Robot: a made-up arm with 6 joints. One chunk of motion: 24 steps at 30 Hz.
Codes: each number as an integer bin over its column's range. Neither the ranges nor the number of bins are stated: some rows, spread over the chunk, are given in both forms.
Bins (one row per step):
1: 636 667 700 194 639 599
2: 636 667 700 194 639 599
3: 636 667 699 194 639 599
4: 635 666 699 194 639 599
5: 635 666 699 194 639 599
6: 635 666 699 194 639 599
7: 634 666 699 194 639 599
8: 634 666 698 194 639 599
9: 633 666 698 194 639 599
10: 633 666 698 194 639 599
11: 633 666 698 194 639 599
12: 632 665 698 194 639 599
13: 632 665 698 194 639 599
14: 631 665 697 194 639 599
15: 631 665 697 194 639 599
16: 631 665 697 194 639 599
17: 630 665 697 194 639 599
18: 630 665 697 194 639 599
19: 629 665 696 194 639 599
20: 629 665 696 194 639 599
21: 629 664 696 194 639 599
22: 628 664 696 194 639 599
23: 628 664 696 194 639 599
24: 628 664 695 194 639 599
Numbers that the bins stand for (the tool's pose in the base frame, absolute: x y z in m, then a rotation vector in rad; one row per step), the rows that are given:
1: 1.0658 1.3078 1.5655 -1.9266 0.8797 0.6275
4: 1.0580 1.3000 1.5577 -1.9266 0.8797 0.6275
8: 1.0502 1.3000 1.5498 -1.9266 0.8797 0.6275
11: 1.0423 1.3000 1.5498 -1.9266 0.8797 0.6275
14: 1.0267 1.2922 1.5420 -1.9266 0.8797 0.6275
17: 1.0189 1.2922 1.5420 -1.9266 0.8797 0.6275
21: 1.0111 1.2844 1.5342 -1.9266 0.8797 0.6275
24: 1.0033 1.2844 1.5264 -1.9266 0.8797 0.6275
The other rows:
2: 1.0658 1.3078 1.5655 -1.9266 0.8797 0.6275
3: 1.0658 1.3078 1.5577 -1.9266 0.8797 0.6275
5: 1.0580 1.3000 1.5577 -1.9266 0.8797 0.6275
6: 1.0580 1.3000 1.5577 -1.9266 0.8797 0.6275
7: 1.0502 1.3000 1.5577 -1.9266 0.8797 0.6275
9: 1.0423 1.3000 1.5498 -1.9266 0.8797 0.6275
10: 1.0423 1.3000 1.5498 -1.9266 0.8797 0.6275
12: 1.0345 1.2922 1.5498 -1.9266 0.8797 0.6275
13: 1.0345 1.2922 1.5498 -1.9266 0.8797 0.6275
15: 1.0267 1.2922 1.5420 -1.9266 0.8797 0.6275
16: 1.0267 1.2922 1.5420 -1.9266 0.8797 0.6275
18: 1.0189 1.2922 1.5420 -1.9266 0.8797 0.6275
19: 1.0111 1.2922 1.5342 -1.9266 0.8797 0.6275
20: 1.0111 1.2922 1.5342 -1.9266 0.8797 0.6275
22: 1.0033 1.2844 1.5342 -1.9266 0.8797 0.6275
23: 1.0033 1.2844 1.5342 -1.9266 0.8797 0.6275

